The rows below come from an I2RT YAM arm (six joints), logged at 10 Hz.
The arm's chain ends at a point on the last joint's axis. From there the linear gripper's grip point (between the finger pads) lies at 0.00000 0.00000 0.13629 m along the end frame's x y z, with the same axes.
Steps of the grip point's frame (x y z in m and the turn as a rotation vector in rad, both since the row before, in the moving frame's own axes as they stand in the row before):
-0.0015, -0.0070, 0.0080, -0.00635, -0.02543, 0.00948
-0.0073, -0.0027, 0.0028, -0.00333, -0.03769, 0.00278
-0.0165, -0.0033, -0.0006, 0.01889, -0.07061, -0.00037
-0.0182, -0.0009, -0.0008, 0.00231, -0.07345, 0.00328
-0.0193, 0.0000, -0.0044, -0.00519, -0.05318, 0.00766
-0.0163, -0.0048, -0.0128, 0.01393, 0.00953, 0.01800
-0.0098, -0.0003, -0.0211, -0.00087, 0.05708, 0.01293
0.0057, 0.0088, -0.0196, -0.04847, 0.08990, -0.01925
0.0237, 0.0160, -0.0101, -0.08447, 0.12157, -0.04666
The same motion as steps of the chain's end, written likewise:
0.0020, -0.0078, 0.0080, -0.00635, -0.02543, 0.00948
-0.0022, -0.0031, 0.0029, -0.00333, -0.03769, 0.00278
-0.0069, -0.0007, -0.0002, 0.01889, -0.07061, -0.00037
-0.0082, -0.0006, -0.0004, 0.00231, -0.07345, 0.00328
-0.0121, -0.0007, -0.0042, -0.00519, -0.05318, 0.00766
-0.0176, -0.0029, -0.0128, 0.01393, 0.00953, 0.01800
-0.0176, -0.0005, -0.0209, -0.00087, 0.05708, 0.01293
-0.0066, 0.0023, -0.0189, -0.04847, 0.08990, -0.01925
0.0069, 0.0049, -0.0086, -0.08447, 0.12157, -0.04666

